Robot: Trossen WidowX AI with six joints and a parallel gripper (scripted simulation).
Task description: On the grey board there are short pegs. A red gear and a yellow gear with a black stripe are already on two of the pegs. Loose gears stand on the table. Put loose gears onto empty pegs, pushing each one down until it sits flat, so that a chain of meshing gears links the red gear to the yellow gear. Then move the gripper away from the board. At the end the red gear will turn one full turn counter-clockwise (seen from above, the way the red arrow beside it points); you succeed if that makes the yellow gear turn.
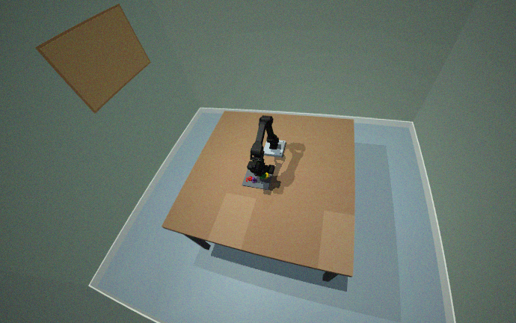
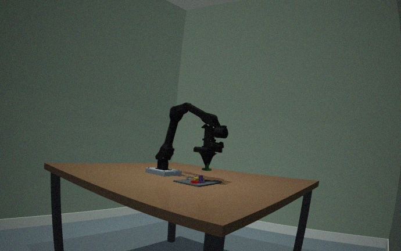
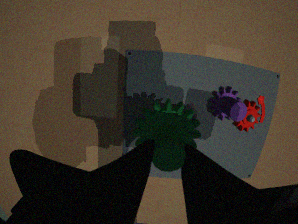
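The purple gear lies 70 mm to the right of my gripper tip, 70 mm below it and 20 mm ahead of it. From my gripper tip the other things lie so: green gear: 10 mm below; then yellow gear: 80 mm below, 40 mm behind; then red gear: 110 mm to the right, 80 mm below.
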